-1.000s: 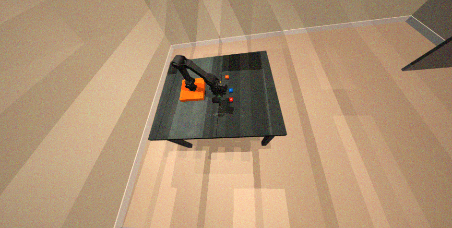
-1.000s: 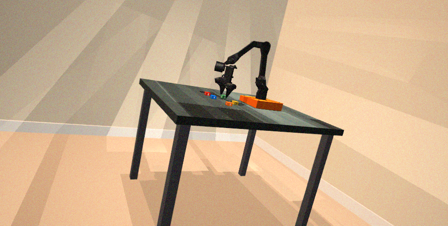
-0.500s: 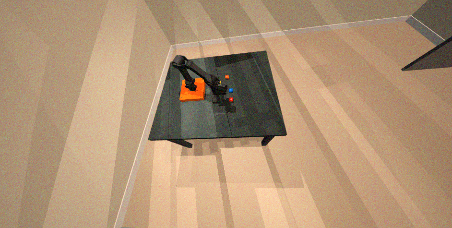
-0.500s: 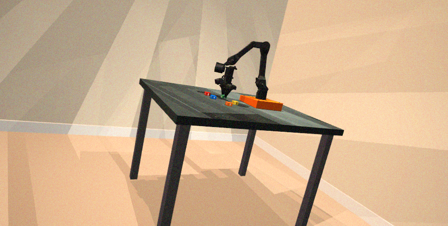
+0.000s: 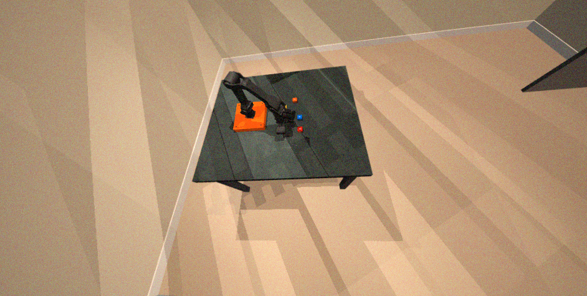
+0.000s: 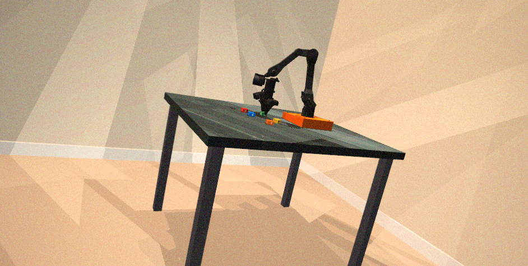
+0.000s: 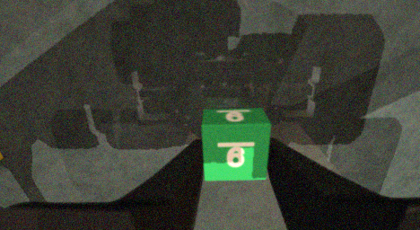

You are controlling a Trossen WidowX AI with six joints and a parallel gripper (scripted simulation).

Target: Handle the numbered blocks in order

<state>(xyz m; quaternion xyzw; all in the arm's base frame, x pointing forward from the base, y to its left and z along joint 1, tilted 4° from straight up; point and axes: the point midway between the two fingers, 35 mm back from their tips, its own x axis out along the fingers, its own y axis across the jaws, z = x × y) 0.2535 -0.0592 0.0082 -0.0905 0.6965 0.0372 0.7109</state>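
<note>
My gripper tip is right at the green block. The rest, counted from my gripper tip: red block (12 cm ahead, 1 cm to the right); then yellow block (17 cm to the left, 3 cm behind); then blue block (10 cm ahead, 9 cm to the left).
</note>
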